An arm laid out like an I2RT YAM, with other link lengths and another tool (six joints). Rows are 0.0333 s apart.
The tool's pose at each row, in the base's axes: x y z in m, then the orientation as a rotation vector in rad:
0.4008, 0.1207, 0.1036, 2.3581, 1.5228, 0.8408
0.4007, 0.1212, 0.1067, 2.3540, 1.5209, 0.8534
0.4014, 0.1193, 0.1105, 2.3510, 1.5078, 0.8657
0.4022, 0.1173, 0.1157, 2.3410, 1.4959, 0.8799
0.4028, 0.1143, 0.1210, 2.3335, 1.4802, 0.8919
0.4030, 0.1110, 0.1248, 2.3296, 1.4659, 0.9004
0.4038, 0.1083, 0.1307, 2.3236, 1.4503, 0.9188
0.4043, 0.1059, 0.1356, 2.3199, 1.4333, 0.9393
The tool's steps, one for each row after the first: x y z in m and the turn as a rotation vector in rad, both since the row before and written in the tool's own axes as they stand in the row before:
0.0015, 0.0011, -0.0025, -0.0056, 0.0072, 0.0003
-0.0001, 0.0032, -0.0029, -0.0113, 0.0036, 0.0054
0.0003, 0.0040, -0.0040, -0.0155, 0.0041, 0.0013
-0.0005, 0.0044, -0.0042, -0.0157, 0.0019, 0.0040
-0.0015, 0.0036, -0.0033, -0.0120, 0.0007, 0.0050
0.0001, 0.0048, -0.0044, -0.0152, 0.0068, 0.0061
-0.0001, 0.0040, -0.0037, -0.0146, 0.0083, 0.0084

